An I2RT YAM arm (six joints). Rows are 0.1 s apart.
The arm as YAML. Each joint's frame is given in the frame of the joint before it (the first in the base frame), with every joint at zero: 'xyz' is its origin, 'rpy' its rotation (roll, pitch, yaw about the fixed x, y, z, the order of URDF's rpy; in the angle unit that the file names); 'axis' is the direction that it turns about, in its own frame. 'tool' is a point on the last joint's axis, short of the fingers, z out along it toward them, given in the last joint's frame.
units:
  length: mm
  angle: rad
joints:
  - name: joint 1
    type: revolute
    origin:
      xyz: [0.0, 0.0, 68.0]
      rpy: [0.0, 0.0, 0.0]
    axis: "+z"
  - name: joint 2
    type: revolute
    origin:
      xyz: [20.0, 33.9, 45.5]
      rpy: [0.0, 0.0, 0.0]
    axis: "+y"
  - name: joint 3
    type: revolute
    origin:
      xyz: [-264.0, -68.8, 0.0]
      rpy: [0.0, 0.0, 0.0]
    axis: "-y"
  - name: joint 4
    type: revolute
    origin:
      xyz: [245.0, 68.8, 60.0]
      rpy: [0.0, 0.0, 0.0]
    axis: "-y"
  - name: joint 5
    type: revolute
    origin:
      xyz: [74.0, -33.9, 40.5]
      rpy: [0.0, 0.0, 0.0]
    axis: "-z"
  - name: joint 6
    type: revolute
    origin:
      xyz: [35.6, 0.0, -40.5]
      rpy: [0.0, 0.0, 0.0]
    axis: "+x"
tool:
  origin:
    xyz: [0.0, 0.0, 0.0]
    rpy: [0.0, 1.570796, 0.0]
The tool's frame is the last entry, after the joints.
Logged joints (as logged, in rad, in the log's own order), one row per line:
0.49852, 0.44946, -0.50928, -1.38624, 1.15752, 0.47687
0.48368, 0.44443, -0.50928, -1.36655, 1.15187, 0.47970
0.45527, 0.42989, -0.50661, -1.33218, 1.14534, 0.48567
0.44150, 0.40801, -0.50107, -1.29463, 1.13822, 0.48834
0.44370, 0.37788, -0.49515, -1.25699, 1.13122, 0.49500
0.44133, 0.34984, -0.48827, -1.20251, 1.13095, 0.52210
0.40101, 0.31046, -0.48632, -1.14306, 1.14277, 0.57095
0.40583, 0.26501, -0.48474, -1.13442, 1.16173, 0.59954
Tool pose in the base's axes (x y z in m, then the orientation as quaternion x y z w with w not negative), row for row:
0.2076, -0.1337, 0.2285, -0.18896, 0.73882, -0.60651, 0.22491
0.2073, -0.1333, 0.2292, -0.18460, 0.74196, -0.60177, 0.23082
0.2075, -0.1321, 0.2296, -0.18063, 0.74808, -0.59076, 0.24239
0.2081, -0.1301, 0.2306, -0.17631, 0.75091, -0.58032, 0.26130
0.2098, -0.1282, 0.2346, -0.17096, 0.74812, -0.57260, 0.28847
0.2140, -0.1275, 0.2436, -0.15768, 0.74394, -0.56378, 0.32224
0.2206, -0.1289, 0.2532, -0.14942, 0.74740, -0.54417, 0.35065
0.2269, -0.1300, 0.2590, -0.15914, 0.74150, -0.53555, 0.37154
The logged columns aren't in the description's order. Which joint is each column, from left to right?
Columns, left to right: joint 4, joint 5, joint 1, joint 6, joint 2, joint 3.
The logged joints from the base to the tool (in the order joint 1, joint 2, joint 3, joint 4, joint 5, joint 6), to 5 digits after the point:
-0.50928, 1.15752, 0.47687, 0.49852, 0.44946, -1.38624
-0.50928, 1.15187, 0.47970, 0.48368, 0.44443, -1.36655
-0.50661, 1.14534, 0.48567, 0.45527, 0.42989, -1.33218
-0.50107, 1.13822, 0.48834, 0.44150, 0.40801, -1.29463
-0.49515, 1.13122, 0.49500, 0.44370, 0.37788, -1.25699
-0.48827, 1.13095, 0.52210, 0.44133, 0.34984, -1.20251
-0.48632, 1.14277, 0.57095, 0.40101, 0.31046, -1.14306
-0.48474, 1.16173, 0.59954, 0.40583, 0.26501, -1.13442

